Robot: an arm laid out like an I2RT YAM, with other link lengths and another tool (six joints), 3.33 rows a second.
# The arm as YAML. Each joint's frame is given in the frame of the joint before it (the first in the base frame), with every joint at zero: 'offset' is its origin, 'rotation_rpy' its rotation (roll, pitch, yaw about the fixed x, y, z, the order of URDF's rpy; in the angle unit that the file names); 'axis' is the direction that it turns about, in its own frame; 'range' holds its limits. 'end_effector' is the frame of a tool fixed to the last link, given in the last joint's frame.
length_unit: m
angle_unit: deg
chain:
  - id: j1
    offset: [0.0, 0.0, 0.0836]
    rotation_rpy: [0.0, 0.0, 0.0]
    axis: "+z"
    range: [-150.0, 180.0]
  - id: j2
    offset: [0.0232, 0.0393, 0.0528]
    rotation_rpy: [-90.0, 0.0, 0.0]
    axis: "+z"
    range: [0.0, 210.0]
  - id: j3
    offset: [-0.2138, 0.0, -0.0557]
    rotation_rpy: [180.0, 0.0, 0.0]
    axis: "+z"
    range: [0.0, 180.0]
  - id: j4
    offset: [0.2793, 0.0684, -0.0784]
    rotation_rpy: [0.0, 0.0, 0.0]
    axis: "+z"
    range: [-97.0, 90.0]
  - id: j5
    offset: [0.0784, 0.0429, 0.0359]
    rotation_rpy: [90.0, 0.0, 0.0]
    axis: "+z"
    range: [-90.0, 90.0]
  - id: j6
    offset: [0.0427, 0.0, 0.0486]
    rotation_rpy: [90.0, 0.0, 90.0]
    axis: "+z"
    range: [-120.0, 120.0]
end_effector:
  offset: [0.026, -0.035, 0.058]
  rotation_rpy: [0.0, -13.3, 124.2]
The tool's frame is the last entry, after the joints.
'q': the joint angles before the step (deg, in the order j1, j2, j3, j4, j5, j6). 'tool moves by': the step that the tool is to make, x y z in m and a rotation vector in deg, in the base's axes. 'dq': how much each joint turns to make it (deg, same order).
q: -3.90 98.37 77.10 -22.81 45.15 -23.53
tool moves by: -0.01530 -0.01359 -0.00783 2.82 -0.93 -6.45
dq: -1.09 0.00 0.00 -5.37 1.57 8.45
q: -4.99 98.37 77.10 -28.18 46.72 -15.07
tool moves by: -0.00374 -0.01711 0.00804 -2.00 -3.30 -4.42
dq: -1.75 0.10 0.00 2.60 3.01 1.33
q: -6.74 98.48 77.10 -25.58 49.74 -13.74
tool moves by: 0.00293 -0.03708 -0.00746 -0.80 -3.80 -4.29
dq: -4.53 2.86 0.00 7.10 -0.03 -0.47
